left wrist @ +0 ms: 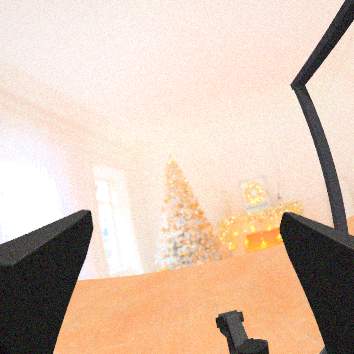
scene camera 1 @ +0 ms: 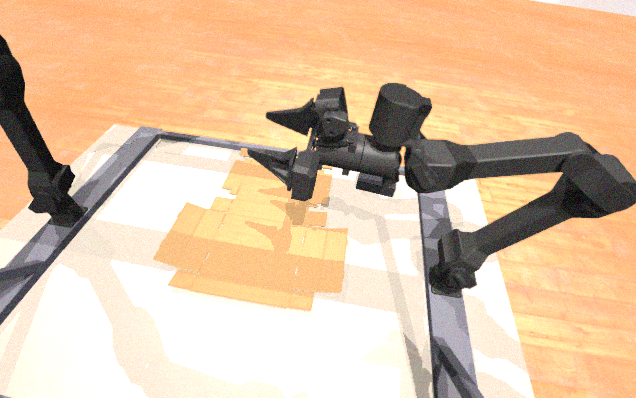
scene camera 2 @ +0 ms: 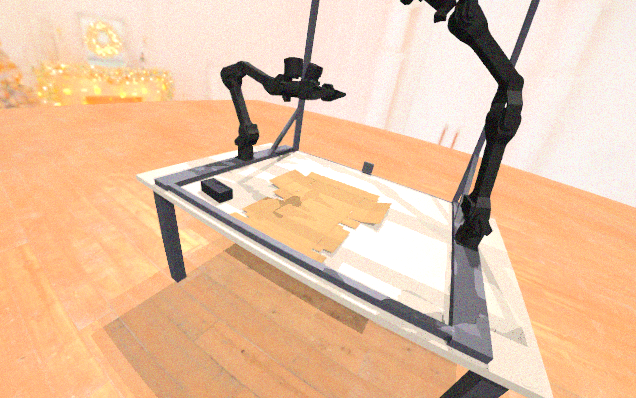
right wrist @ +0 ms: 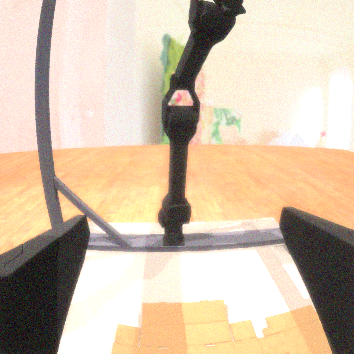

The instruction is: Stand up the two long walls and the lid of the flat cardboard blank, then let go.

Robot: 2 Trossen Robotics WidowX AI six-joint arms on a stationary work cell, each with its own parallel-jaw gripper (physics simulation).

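Frame: origin at the left arm's base, x left, y back, z up, level; centimetres.
Where they show: left gripper, between the fingertips: (left wrist: 190, 222); right gripper, between the fingertips: (scene camera 1: 257, 131) (scene camera 2: 340, 93) (right wrist: 186, 222); left arm's base, origin of its link: (scene camera 1: 68, 215) (scene camera 2: 466, 242) (right wrist: 173, 239); right arm's base, origin of its link: (scene camera 1: 444, 282) (scene camera 2: 245, 158).
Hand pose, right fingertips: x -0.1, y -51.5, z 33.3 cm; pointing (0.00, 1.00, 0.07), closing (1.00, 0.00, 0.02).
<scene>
Things, the pixels of their top centre, and the offset from my right fingertips. Level surfaces: height alone.
- white table top, height of its surface: dz -35.2 cm
- black box, centre of its top: (scene camera 1: 377, 178) (scene camera 2: 216, 184) dx +29.0, dy -23.8, dz -31.7 cm
- small dark block, centre of its top: (scene camera 2: 369, 162) dx -36.7, dy +5.7, dz -29.5 cm
The flat cardboard blank (scene camera 1: 240, 260) (scene camera 2: 320, 225) (right wrist: 205, 312) lies on the white table top (scene camera 1: 220, 345) (scene camera 2: 410, 250). Its walls, lid and flaps all lie flat, and a shadow of the right gripper falls across it. My right gripper (scene camera 1: 257, 133) (scene camera 2: 342, 94) is open and empty, high above the table, level, and covers part of the blank's far end in scene camera 1. My left gripper (left wrist: 190, 222) is open and empty, raised high and facing the room; it is mostly cut off at the top edge of scene camera 2. The blank does not show in the left wrist view.
A dark frame rail (scene camera 1: 452, 325) (scene camera 2: 472, 300) borders the table top, with upright posts (scene camera 2: 309, 45) (right wrist: 44, 100). A black box (scene camera 1: 376, 184) (scene camera 2: 216, 190) lies near the blank. A small dark block (scene camera 2: 367, 168) shows at the table's far edge in scene camera 2.
</scene>
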